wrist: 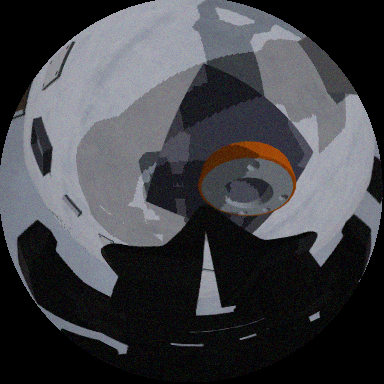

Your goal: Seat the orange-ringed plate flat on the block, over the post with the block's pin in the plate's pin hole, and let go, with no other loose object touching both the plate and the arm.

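Frame: origin at the arm's base, x ahead, y left, z up, level; millimetres.
Where they show: gripper, fingertip midpoint: [204,209].
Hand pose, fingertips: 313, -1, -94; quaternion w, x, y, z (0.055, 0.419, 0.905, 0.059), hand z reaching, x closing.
After its pixels a point has its place, as x, y, z.
The orange-ringed plate [212,192] @[293, -11, -86] shows right of centre in the wrist view, grey face toward the camera, with a wide central hole and several small holes near its edge. Its orange rim shows along the upper side. A dull violet-grey surface shows inside the central hole. I cannot tell whether the plate rests on the block or on the dark square; no block, post or pin can be made out. My gripper [204,209] @[313, -1, -94] is shut and holds nothing. Its black tips appear just left of the plate's lower left edge; whether they touch it is unclear.
A dark square surface [240,120] @[244, -28, -101] lies behind the plate, crossed by shadows. On the pale table [120,65] @[254, -160, -125], a dark hollow box [42,146] @[424, -287, -104], a thin flat panel [59,66] and a small grey bar [72,205] @[511, -174, -118] lie at the left. A dark object [375,180] shows at the right edge.
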